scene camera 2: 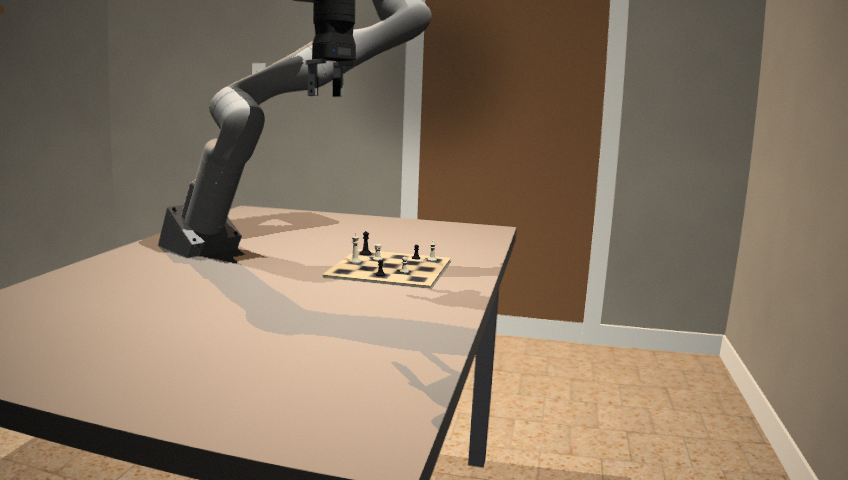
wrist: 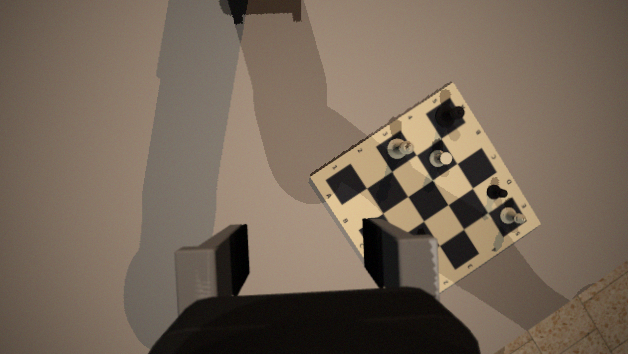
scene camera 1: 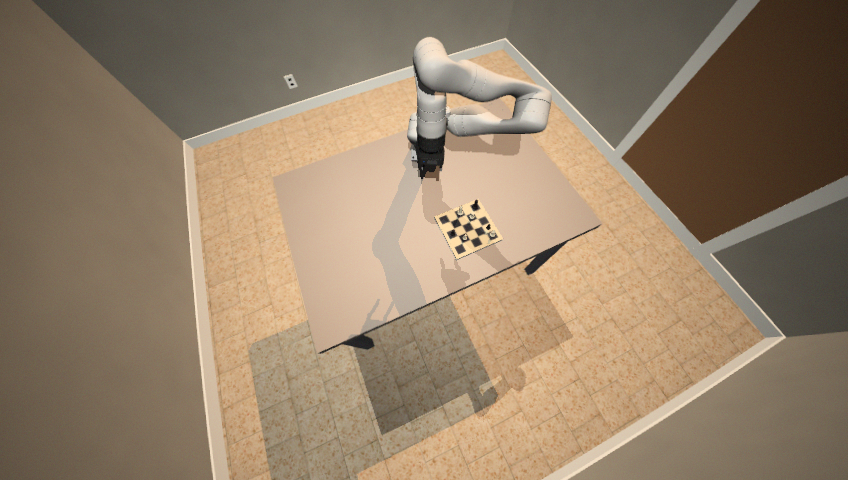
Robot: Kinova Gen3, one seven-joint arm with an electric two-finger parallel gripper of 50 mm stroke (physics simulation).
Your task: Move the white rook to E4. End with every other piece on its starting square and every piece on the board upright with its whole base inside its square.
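Where they show: gripper, between the fingertips: (scene camera 2: 325, 96) (wrist: 306, 246) (scene camera 1: 432, 168); arm's base, origin of its link: (scene camera 2: 204, 221).
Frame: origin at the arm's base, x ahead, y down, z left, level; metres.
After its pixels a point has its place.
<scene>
The white rook (scene camera 1: 471, 217) {z 0.046, x 0.405, y 0.056 m} (scene camera 2: 377, 251) {z 0.046, x 0.401, y 0.043 m} (wrist: 441, 158) {z 0.046, x 0.397, y 0.029 m} stands upright on B4, a dark square of the chessboard (scene camera 1: 498, 239) {z 0.104, x 0.542, y 0.063 m} (scene camera 2: 331, 275) {z -0.097, x 0.351, y 0.063 m} (wrist: 532, 223) {z 0.114, x 0.540, y 0.062 m}. The light E4 square (scene camera 1: 484, 238) {z 0.052, x 0.514, y 0.062 m} (wrist: 484, 232) {z 0.053, x 0.515, y 0.062 m} holds no piece. The white bishop (scene camera 1: 492, 233) {z 0.087, x 0.513, y 0.045 m} (scene camera 2: 432, 251) {z 0.087, x 0.513, y 0.042 m} (wrist: 511, 216) {z 0.088, x 0.509, y 0.043 m} stands beside it on E5. My gripper (scene camera 1: 429, 174) {z -0.114, x 0.342, y -0.285 m} (scene camera 2: 324, 94) {z -0.114, x 0.342, y -0.285 m} (wrist: 306, 246) {z -0.114, x 0.342, y -0.285 m} is open and empty, high above the table, toward the arm's base from the board. In the wrist view its right finger hides part of the board's near left side.
A tall white piece (scene camera 2: 355, 249) {z 0.009, x 0.363, y 0.033 m} (wrist: 398, 149) {z 0.009, x 0.360, y 0.034 m} stands on A3, a tall black piece (scene camera 2: 365, 243) {z 0.083, x 0.361, y 0.037 m} (wrist: 448, 115) {z 0.083, x 0.359, y 0.037 m} on A5 and a black pawn (scene camera 2: 416, 251) {z 0.088, x 0.477, y 0.046 m} (wrist: 496, 191) {z 0.089, x 0.473, y 0.048 m} on D5. Another black piece (scene camera 2: 380, 268) {z -0.064, x 0.442, y 0.048 m} and a white pawn (scene camera 2: 404, 265) {z -0.027, x 0.481, y 0.047 m} stand on the near side in scene camera 2.
</scene>
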